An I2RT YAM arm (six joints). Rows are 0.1 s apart.
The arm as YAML. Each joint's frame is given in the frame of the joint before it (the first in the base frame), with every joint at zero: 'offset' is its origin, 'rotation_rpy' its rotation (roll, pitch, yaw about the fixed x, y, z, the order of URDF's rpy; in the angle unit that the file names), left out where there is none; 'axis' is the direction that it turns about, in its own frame. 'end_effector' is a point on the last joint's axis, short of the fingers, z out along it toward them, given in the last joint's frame.
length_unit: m
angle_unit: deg
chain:
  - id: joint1
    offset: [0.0, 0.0, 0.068]
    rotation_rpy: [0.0, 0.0, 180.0]
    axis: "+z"
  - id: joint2
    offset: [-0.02, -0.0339, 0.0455]
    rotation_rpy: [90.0, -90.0, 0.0]
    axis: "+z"
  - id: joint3
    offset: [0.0, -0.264, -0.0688]
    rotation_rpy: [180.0, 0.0, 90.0]
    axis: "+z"
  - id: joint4
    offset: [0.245, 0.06, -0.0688]
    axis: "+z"
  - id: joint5
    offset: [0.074, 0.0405, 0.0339]
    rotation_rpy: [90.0, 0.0, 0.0]
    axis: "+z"
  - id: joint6
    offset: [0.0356, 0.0, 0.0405]
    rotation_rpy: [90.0, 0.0, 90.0]
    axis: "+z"
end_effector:
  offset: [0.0, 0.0, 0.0]
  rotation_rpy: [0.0, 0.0, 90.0]
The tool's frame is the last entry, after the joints.
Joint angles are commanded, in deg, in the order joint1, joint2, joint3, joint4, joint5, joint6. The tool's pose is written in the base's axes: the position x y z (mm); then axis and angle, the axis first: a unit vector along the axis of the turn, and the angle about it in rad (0 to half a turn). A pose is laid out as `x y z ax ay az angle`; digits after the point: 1 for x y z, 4 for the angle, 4 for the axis.
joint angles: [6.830 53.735 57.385 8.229 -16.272 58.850]
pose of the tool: 207.7 34.9 424.1 0.2180 0.7592 0.6133 1.8609
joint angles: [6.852 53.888 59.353 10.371 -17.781 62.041]
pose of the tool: 203.6 35.4 439.3 0.2078 0.7295 0.6517 1.8614
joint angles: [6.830 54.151 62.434 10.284 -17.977 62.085]
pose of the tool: 198.7 34.9 456.5 0.1955 0.7187 0.6673 1.8304
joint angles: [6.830 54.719 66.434 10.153 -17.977 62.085]
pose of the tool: 192.6 34.1 477.7 0.1818 0.7049 0.6856 1.7910
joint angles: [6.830 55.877 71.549 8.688 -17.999 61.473]
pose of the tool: 187.2 33.5 500.5 0.1676 0.6970 0.6972 1.7544
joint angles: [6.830 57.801 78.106 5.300 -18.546 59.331]
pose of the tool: 182.8 33.3 524.8 0.1456 0.7023 0.6968 1.7187
